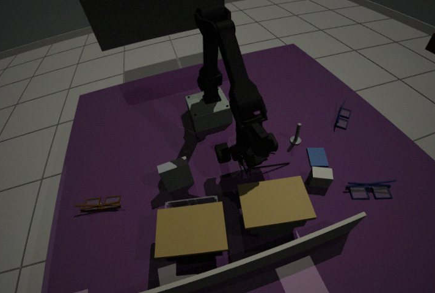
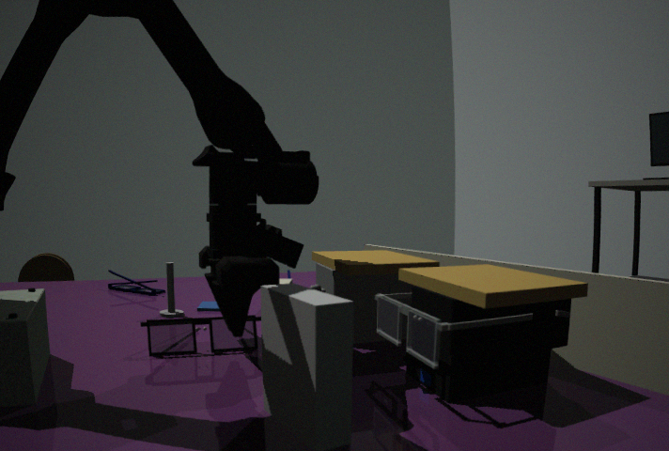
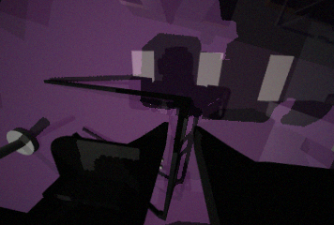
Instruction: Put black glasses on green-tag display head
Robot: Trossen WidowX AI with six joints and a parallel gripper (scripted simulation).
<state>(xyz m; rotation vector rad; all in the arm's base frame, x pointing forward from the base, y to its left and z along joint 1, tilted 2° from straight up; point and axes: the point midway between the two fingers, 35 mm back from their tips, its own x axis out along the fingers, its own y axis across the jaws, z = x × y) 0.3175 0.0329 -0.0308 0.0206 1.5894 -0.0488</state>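
My gripper tip is now 5 cm past the round base and 21 cm to the right of it. The rest, counted from my gripper tip: white block (13 cm ahead, 20 cm to the left); grey block (23 cm to the right, 3 cm above); blue card (4 cm ahead, 25 cm to the left, 2 cm below).
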